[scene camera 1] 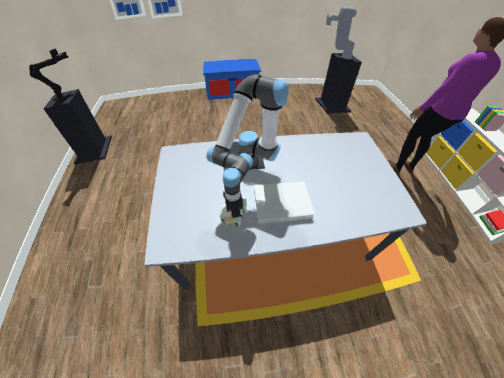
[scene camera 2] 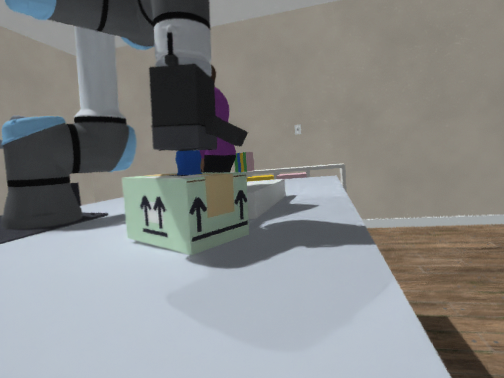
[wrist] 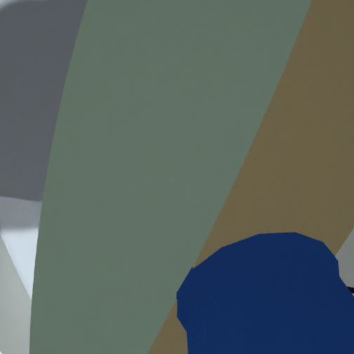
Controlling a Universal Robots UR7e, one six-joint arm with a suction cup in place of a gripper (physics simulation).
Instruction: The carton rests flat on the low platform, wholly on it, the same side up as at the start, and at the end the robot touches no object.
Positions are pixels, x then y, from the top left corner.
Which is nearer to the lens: the pale green carton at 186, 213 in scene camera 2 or the low white platform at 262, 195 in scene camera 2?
The pale green carton.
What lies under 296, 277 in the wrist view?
My suction cup.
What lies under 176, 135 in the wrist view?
A pale green carton.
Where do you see a low white platform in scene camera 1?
At 280, 202
